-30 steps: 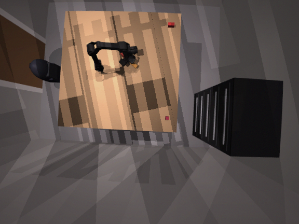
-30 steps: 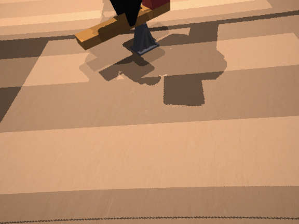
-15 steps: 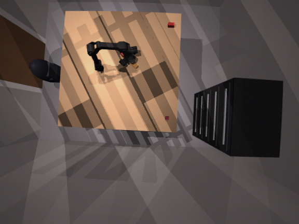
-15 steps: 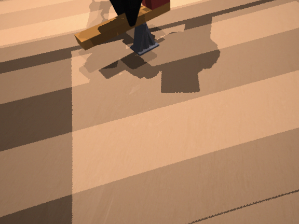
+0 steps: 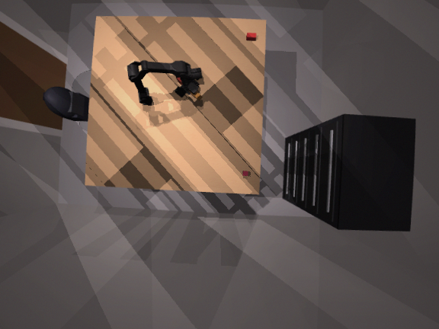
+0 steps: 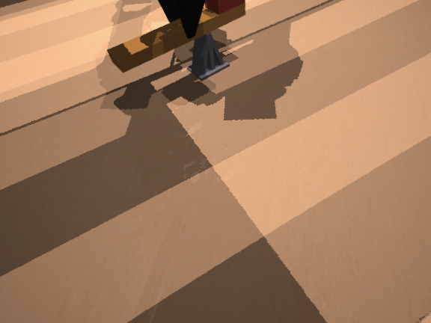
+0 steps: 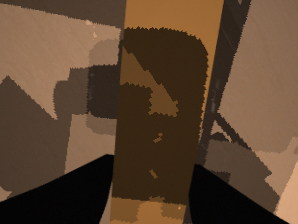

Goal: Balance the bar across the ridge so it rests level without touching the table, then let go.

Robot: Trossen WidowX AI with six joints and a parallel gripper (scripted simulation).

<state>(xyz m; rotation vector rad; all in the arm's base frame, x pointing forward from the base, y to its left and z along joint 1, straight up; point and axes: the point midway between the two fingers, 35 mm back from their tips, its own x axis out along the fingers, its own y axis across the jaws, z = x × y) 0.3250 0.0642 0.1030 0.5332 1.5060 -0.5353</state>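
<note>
The dark blue-grey ridge is 2 cm behind my gripper tip, 2 cm to the left of it and 4 cm below it.
</note>
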